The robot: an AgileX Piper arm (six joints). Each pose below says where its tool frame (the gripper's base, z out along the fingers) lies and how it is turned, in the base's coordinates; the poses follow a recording.
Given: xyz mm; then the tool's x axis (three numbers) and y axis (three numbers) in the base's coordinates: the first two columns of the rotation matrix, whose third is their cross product.
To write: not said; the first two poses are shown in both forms.
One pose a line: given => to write
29 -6 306 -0.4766 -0.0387 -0.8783 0.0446 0.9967 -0.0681 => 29 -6 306 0.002 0.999 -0.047 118.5
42 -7 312 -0.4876 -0.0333 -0.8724 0.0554 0.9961 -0.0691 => 42 -7 312 0.007 0.999 -0.051 119.2
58 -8 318 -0.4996 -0.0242 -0.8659 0.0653 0.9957 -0.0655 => 58 -8 318 0.014 0.999 -0.052 120.0
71 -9 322 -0.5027 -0.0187 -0.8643 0.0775 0.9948 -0.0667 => 71 -9 322 0.020 0.998 -0.056 120.2
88 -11 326 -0.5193 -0.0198 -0.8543 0.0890 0.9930 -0.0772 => 88 -11 326 0.023 0.998 -0.064 121.3
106 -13 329 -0.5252 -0.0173 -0.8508 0.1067 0.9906 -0.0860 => 106 -13 329 0.029 0.997 -0.073 121.8
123 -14 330 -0.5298 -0.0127 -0.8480 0.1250 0.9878 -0.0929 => 123 -14 330 0.037 0.996 -0.081 122.1
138 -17 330 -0.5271 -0.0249 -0.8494 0.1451 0.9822 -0.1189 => 138 -17 330 0.040 0.994 -0.100 122.0
